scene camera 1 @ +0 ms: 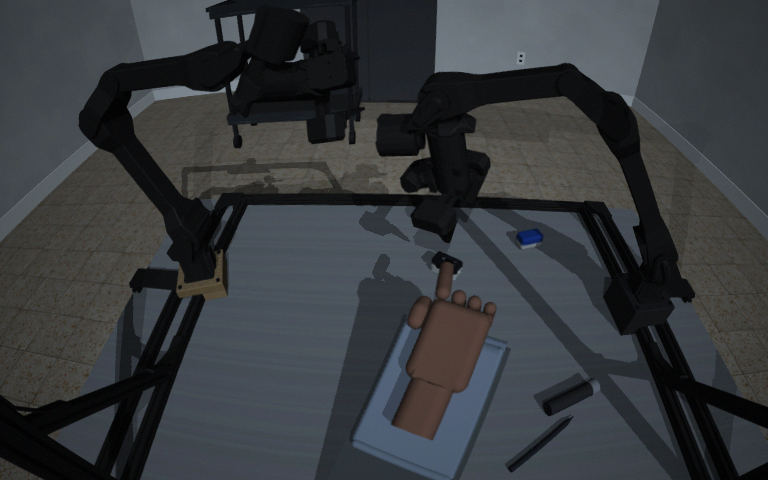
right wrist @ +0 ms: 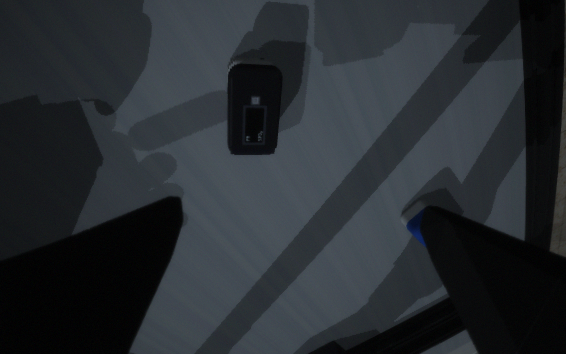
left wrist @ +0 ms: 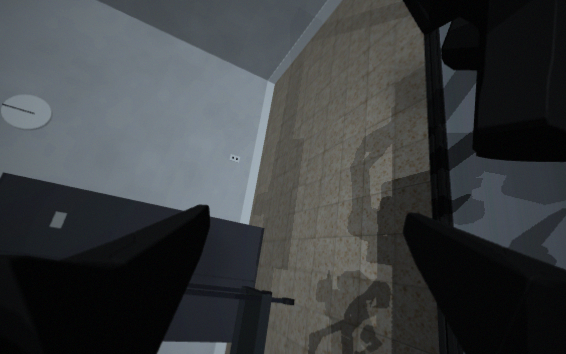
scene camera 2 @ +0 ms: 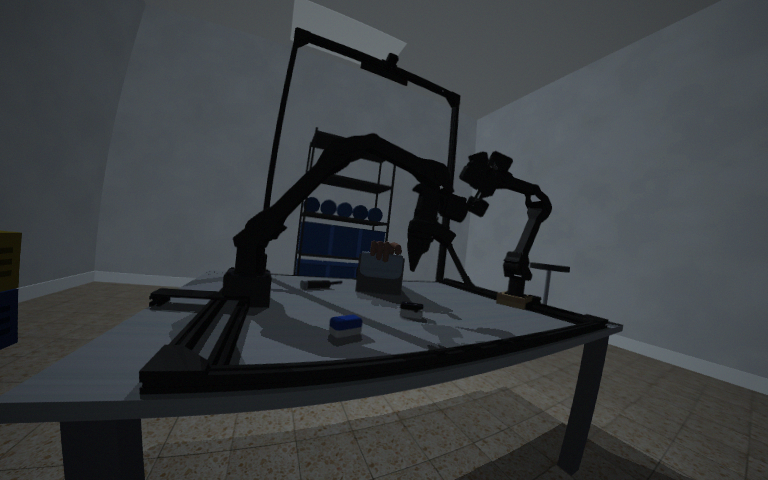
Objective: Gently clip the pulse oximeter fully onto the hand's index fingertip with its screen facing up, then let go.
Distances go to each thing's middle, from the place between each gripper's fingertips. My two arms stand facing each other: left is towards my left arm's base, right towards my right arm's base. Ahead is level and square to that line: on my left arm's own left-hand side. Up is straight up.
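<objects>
My left hand is 340 mm above the pulse oximeter (right wrist: pixel 254 86), and it is also 160 mm to the left of the oximeter and 60 mm past it.
As for my right hand, it is 100 mm above the pulse oximeter and 10 mm to the right of it.
</objects>
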